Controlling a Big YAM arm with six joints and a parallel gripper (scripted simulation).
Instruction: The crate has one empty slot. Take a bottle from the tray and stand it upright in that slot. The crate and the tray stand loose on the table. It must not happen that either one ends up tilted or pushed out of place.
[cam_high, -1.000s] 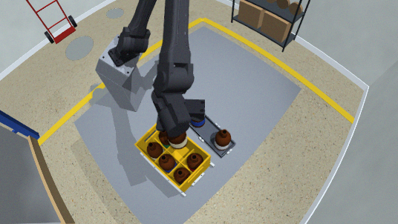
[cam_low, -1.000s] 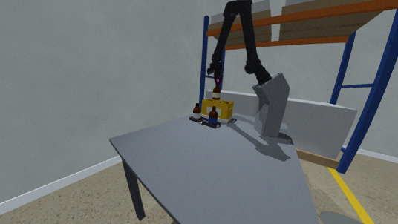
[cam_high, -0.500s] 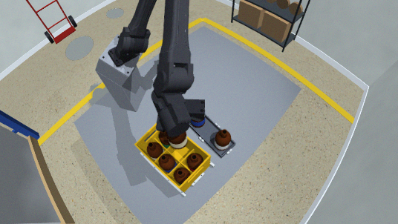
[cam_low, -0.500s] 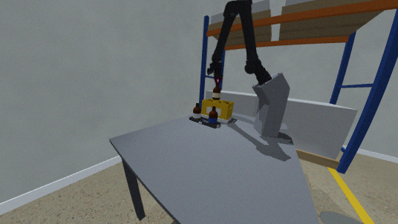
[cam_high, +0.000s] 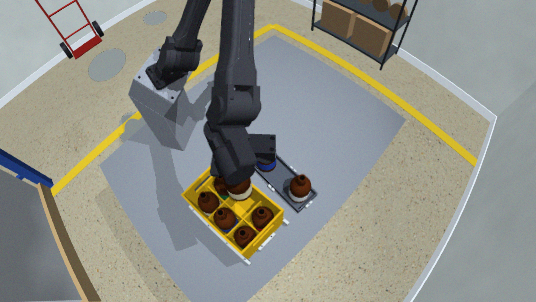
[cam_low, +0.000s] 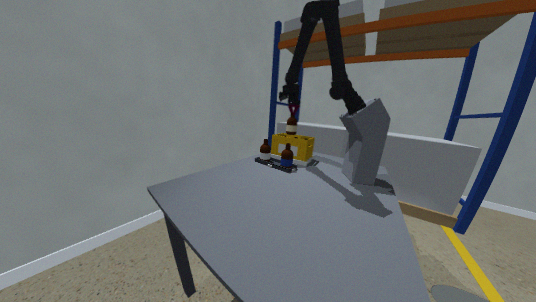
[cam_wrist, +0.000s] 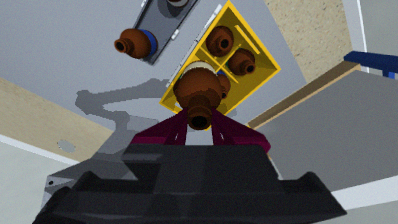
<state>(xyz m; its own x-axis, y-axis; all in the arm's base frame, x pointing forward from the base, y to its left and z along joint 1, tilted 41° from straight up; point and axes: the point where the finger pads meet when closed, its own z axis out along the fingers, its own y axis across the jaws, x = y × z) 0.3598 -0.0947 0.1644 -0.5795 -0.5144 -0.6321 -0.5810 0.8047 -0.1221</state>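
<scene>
My gripper is now 60 mm above the glass bottle. Also, from my hand: yellow crate: 50 mm to the right, 250 mm below; dark tray: 170 mm to the left, 320 mm below.
</scene>
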